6 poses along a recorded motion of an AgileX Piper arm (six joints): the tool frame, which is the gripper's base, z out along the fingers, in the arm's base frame.
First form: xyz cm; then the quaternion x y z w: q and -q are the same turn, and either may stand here.
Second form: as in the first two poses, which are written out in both.
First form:
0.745, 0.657, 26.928, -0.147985, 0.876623, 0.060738, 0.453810
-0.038, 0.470, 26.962, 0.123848, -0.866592, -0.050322, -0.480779
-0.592, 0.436, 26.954, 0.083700, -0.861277, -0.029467, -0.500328
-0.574, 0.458, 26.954, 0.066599, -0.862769, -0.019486, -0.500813
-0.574, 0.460, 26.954, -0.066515, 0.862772, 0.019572, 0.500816
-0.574, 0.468, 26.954, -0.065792, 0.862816, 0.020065, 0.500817
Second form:
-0.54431, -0.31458, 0.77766, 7.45; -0.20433, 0.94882, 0.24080, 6.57; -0.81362, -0.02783, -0.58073, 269.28; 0, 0, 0, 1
-0.50703, -0.26304, 0.82081, -0.38; -0.16626, 0.96426, 0.20630, 4.70; -0.84574, -0.03187, -0.53264, 269.62; 0, 0, 0, 1
-0.48533, -0.17366, 0.85691, -5.92; -0.11469, 0.98425, 0.13451, 4.36; -0.86677, -0.03300, -0.49761, 269.54; 0, 0, 0, 1
-0.48950, -0.13444, 0.86158, -5.74; -0.09540, 0.99037, 0.10033, 4.58; -0.86677, -0.03308, -0.49761, 269.54; 0, 0, 0, 1
-0.48952, -0.13438, 0.86158, -5.74; -0.09517, 0.99039, 0.10040, 4.60; -0.86678, -0.03285, -0.49760, 269.54; 0, 0, 0, 1
-0.48971, -0.13363, 0.86159, -5.74; -0.09343, 0.99054, 0.10052, 4.68; -0.86687, -0.03127, -0.49756, 269.54; 0, 0, 0, 1

